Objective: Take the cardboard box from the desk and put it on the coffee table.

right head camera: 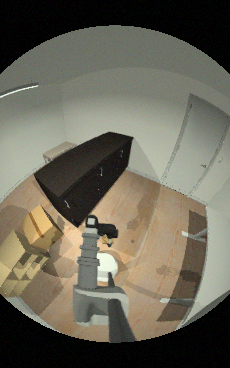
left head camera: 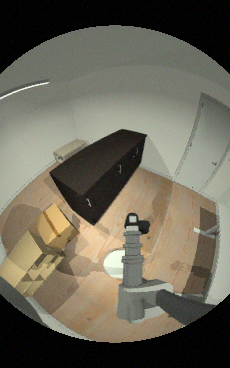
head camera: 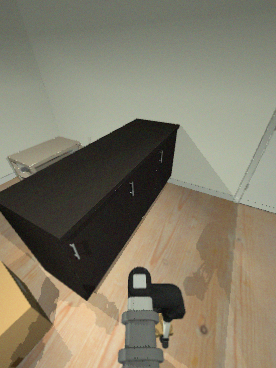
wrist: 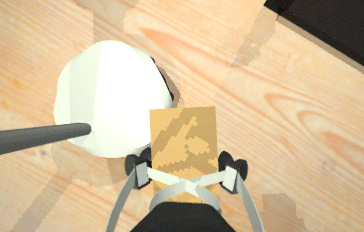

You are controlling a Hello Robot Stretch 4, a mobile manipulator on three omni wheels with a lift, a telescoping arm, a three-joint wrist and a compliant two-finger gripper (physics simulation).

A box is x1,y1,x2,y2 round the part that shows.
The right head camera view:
large taped cardboard box: [20,204,62,249]
